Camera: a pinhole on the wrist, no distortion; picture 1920 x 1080 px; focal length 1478.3 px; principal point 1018.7 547.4 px. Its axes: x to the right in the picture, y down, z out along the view. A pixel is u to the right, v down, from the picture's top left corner.
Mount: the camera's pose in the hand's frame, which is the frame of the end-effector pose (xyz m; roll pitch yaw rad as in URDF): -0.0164 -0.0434 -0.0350 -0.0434 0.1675 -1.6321
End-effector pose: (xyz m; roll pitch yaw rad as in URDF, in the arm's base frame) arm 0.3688 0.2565 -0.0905 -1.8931 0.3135 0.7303
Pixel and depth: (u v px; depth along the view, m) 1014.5 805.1 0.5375
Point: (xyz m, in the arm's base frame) 0.0908 0.6909 -0.1434
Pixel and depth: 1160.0 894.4 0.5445
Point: 0.1156 0.7324 -0.1016
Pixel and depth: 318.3 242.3 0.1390
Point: 0.2625 0.3068 -0.1132
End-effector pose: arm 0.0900 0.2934 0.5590 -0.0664 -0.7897 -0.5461
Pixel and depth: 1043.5 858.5 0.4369
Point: -0.1513 0.3193 0.9026
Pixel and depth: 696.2 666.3 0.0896
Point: 0.0327 0.2863 0.5967
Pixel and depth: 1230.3 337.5 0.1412
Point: -0.0359 0.2773 0.6110
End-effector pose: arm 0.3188 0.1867 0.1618 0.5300 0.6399 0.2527
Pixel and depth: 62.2 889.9 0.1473
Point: 0.4204 0.1690 0.2407
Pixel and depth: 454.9 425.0 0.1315
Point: 0.3668 0.1312 0.2389
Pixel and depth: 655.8 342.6 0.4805
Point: 0.5601 0.0041 0.5145
